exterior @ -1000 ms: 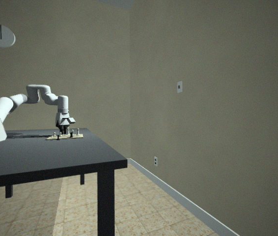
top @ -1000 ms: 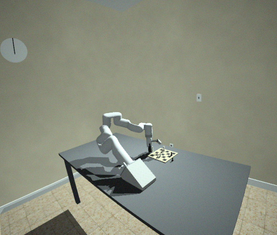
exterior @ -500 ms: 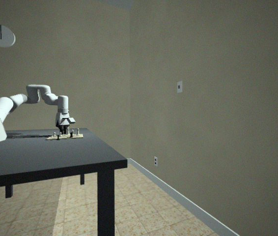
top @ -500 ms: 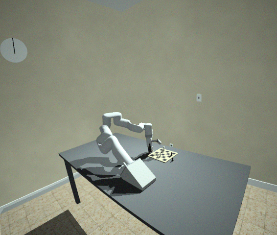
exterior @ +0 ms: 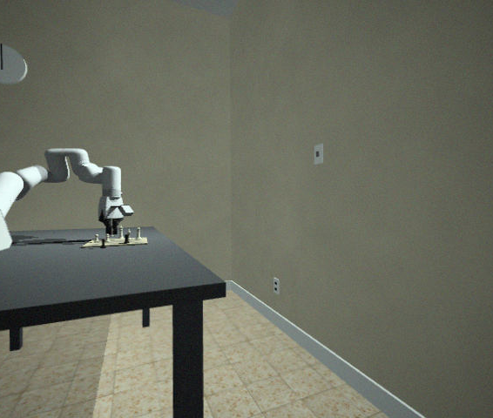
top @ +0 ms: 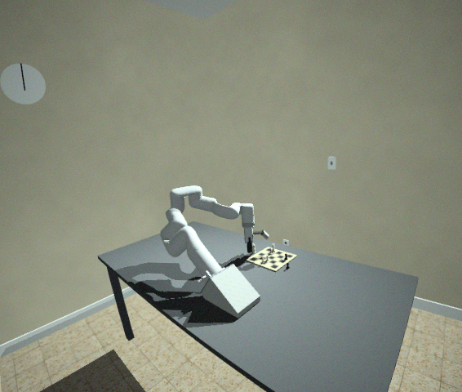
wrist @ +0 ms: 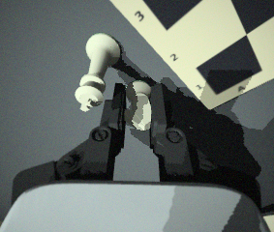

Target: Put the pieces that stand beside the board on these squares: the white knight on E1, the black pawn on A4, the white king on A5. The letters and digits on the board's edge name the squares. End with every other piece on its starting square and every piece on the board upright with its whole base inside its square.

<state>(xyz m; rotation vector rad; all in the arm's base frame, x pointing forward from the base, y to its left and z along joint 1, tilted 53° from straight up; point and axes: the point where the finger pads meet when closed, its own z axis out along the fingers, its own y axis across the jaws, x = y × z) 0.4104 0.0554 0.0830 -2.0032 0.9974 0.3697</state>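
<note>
Right now the white king is 40 mm ahead of my hand and 10 mm below it. From my hand the other things lie so: black pawn 30 mm behind, 280 mm to the right, 30 mm below; white knight 10 mm below; chessboard 20 mm ahead, 140 mm to the right, 40 mm below.
</note>
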